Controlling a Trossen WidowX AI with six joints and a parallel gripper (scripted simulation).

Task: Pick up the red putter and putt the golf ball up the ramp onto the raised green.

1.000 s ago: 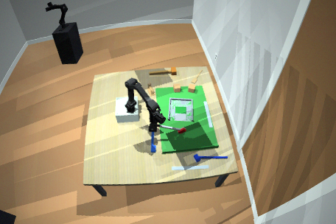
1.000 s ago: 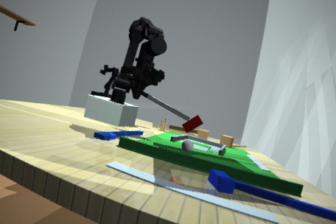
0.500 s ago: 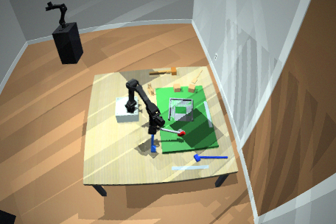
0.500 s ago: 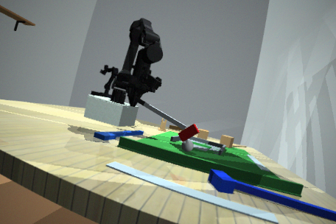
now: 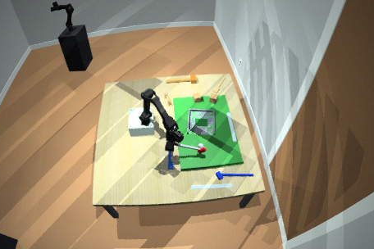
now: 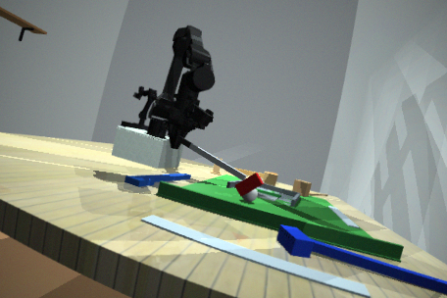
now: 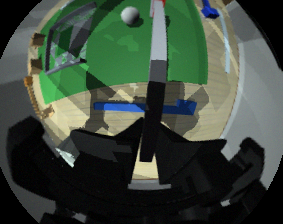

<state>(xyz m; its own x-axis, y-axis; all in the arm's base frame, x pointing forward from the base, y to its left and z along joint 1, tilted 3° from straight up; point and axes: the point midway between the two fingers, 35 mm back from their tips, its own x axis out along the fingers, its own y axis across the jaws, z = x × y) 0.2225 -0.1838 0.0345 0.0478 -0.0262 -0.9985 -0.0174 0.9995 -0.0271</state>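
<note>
My gripper tip is now 120 mm short of the red putter and 10 mm to the right of it. Also, from my gripper tip: white golf ball 220 mm ahead, 70 mm below, 60 mm to the left; green mat 250 mm to the left, 250 mm ahead, 90 mm below.
</note>
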